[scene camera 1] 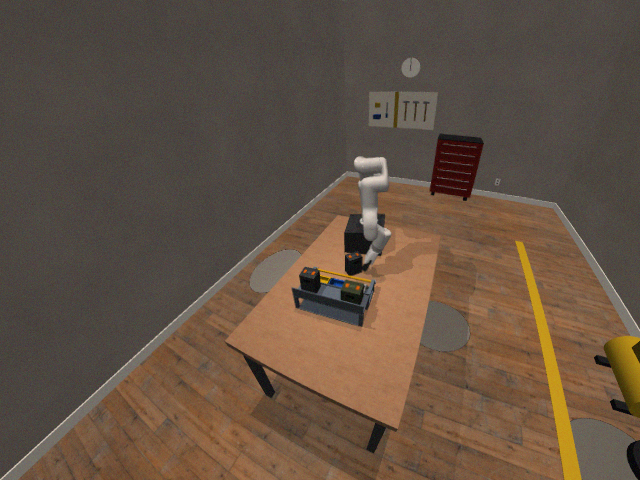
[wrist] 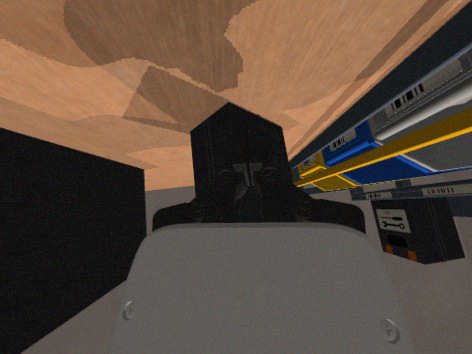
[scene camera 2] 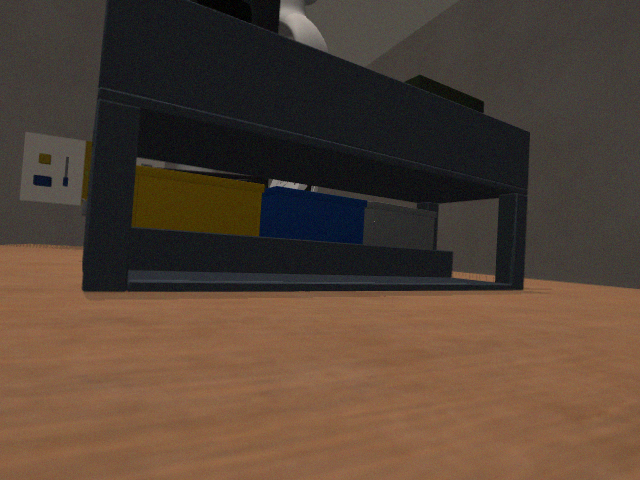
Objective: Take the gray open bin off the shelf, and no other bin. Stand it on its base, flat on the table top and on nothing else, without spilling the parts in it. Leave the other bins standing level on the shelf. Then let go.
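Frame: origin at the arm's base, x right, y back, z down, level; metres.
Where they show: gripper, fingertip midpoint: (scene camera 1: 363,269) (wrist: 249,131).
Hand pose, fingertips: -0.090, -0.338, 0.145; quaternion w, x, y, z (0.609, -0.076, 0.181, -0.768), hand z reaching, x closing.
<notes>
Things, the pixels of their top centre, and the offset from my fingertips, as dx, dy, dz.
- gray bin, top centre: (scene camera 2: 355,210) -0.030, -0.212, -0.045
- blue bin, top centre: (scene camera 2: 282,200) (wrist: 414,176) (scene camera 1: 337,284) +0.075, -0.226, -0.045
- yellow bin, top centre: (scene camera 2: 181,187) (wrist: 356,186) (scene camera 1: 319,280) +0.184, -0.236, -0.045
- black case, top centre: (scene camera 1: 353,255) +0.068, -0.003, -0.096
- yellow bar, top centre: (wrist: 335,174) (scene camera 1: 343,274) +0.083, -0.122, -0.029
- dark case, top centre: (wrist: 419,255) (scene camera 1: 309,272) +0.181, -0.329, -0.188
- olive case, top centre: (scene camera 2: 424,100) (scene camera 1: 352,286) -0.049, -0.310, -0.161
The gray bin (scene camera 2: 398,225) (wrist: 450,154) stands level at one end of the shelf rack (scene camera 1: 330,298) (scene camera 2: 289,258) (wrist: 400,82), beside the blue bin (scene camera 1: 337,282) (scene camera 2: 312,214) (wrist: 350,145). The yellow bin (scene camera 1: 324,280) (scene camera 2: 196,204) (wrist: 312,162) stands beyond the blue one. In scene camera 1 the gray bin is mostly hidden behind an olive case. My gripper (scene camera 1: 366,267) (wrist: 249,131) is shut and empty, low over the table and apart from the bins, on the robot's side of the rack. Its dark fingertips are hard to tell from the black case behind them.
A black case (scene camera 1: 353,264) stands close beside the gripper. A yellow bar (scene camera 1: 343,274) (wrist: 400,148) runs across the bins' side of the rack. A dark case (scene camera 1: 309,281) (wrist: 425,230) and an olive case (scene camera 1: 352,292) (scene camera 2: 444,93) stand on top. The black base block (scene camera 1: 356,237) (wrist: 70,225) is behind.
</notes>
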